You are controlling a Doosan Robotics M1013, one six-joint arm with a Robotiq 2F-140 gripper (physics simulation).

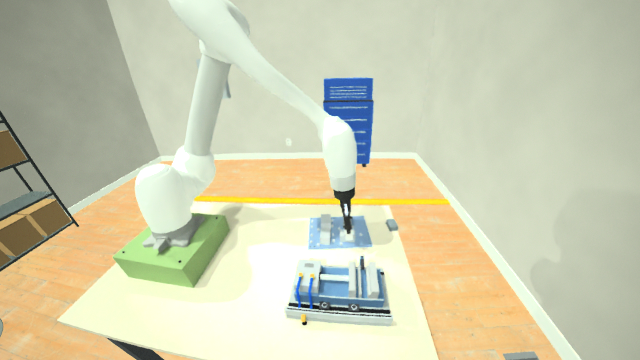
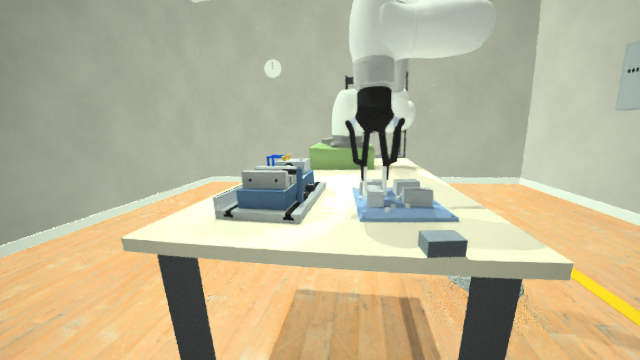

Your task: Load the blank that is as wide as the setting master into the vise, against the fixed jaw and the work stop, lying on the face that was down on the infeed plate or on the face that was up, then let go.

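Where they show: gripper, between the fingertips: (image 1: 349, 235) (image 2: 374, 194); arm's base, origin of its link: (image 1: 176, 231) (image 2: 346, 145).
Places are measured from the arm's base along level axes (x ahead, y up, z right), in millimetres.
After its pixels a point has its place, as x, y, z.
My gripper (image 1: 348, 230) @(696, -70, 17) (image 2: 375, 191) @(696, -70, 17) points down over the blue infeed plate (image 1: 366, 242) @(762, -92, 46) (image 2: 370, 215) @(768, -92, 42). Its pale fingertips stand close on both sides of a light grey blank (image 1: 346, 238) (image 2: 375, 200) @(718, -77, 20) and are shut on it; the blank rests on the plate. Another blank (image 2: 418, 197) @(721, -72, -75) stands beside it, and more blanks lie on the robot's side of the plate. The blue vise (image 1: 335, 289) @(602, -40, 266) (image 2: 267, 198) @(749, -56, 251) has light grey jaws and an upright dark stop (image 1: 362, 262) @(696, -4, 207); no blank shows between its jaws. A dark grey block (image 1: 392, 225) @(895, -75, -17) (image 2: 443, 244) @(919, -80, -27), perhaps the setting master, lies near the table edge.
The vise stands on a grey base (image 1: 340, 317) @(605, -61, 340) (image 2: 257, 216) @(765, -88, 270), with blue hoses (image 1: 311, 292) @(531, -35, 270) on its robot side. The green robot pedestal (image 1: 160, 267) @(30, -5, 173) (image 2: 341, 157) @(144, -44, 41) stands at the other end of the table (image 1: 240, 300) @(299, -100, 241) (image 2: 325, 247) @(878, -100, 136). Small pale pegs stick up from the infeed plate.
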